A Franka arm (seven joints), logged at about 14 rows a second.
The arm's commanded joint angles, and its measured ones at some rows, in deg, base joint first. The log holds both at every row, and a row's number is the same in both.
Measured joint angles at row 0:
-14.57, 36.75, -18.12, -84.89, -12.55, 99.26, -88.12
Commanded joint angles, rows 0 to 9:
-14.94, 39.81, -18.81, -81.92, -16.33, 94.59, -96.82
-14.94, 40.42, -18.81, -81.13, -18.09, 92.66, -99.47
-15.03, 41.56, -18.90, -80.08, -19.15, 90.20, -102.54
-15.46, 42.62, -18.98, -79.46, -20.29, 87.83, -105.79
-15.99, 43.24, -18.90, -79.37, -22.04, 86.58, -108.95
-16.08, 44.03, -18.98, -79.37, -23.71, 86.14, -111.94
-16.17, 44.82, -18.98, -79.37, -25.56, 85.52, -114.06
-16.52, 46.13, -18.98, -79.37, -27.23, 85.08, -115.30
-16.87, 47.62, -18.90, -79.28, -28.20, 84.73, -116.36
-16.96, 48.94, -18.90, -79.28, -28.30, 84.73, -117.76
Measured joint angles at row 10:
-16.65, 45.36, -18.67, -81.53, -26.79, 86.31, -114.82
